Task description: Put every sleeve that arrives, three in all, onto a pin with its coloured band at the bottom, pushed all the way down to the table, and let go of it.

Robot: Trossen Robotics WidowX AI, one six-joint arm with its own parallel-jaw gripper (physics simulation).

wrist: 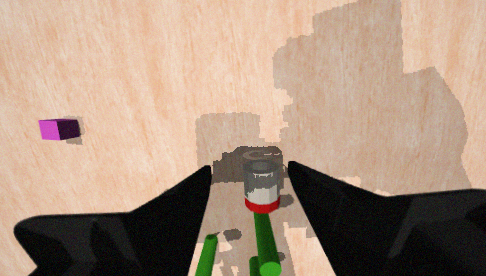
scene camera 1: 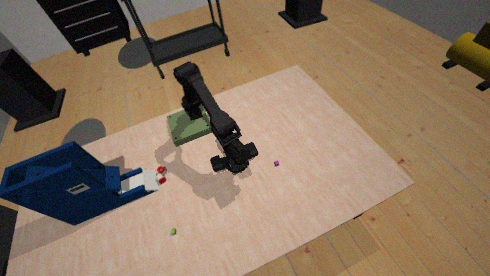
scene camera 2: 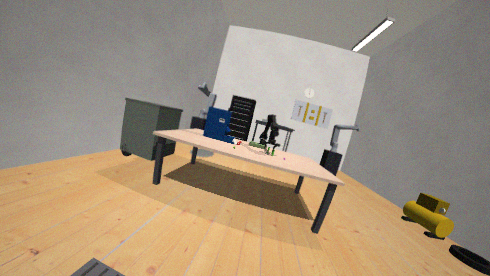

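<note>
A white sleeve with a red band (wrist: pixel 262 192) appears to lie on its side on the table, its open plain end facing away and its banded end toward a green pin (wrist: pixel 265 240). Whether they touch is unclear. Another green pin (wrist: pixel 206 255) stands to the left; a third is partly hidden. Pins (scene camera 2: pixel 273 152) also show small in scene camera 2. My gripper (scene camera 1: pixel 235 162) (wrist: pixel 249 168) is open and empty above this spot, the sleeve showing between its fingertips in the wrist view. It hides sleeve and pins in scene camera 1. Two red-banded sleeves (scene camera 1: pixel 161 170) (scene camera 1: pixel 161 180) are at the feeder's mouth.
The blue feeder (scene camera 1: pixel 95 195) (scene camera 2: pixel 217 125) with its white chute (scene camera 1: pixel 150 180) stands at the table's left. A magenta cube (scene camera 1: pixel 276 163) (wrist: pixel 52 130) lies right of my gripper in scene camera 1. A lime cube (scene camera 1: pixel 173 231) lies near the front. The arm's green base (scene camera 1: pixel 182 134) is behind.
</note>
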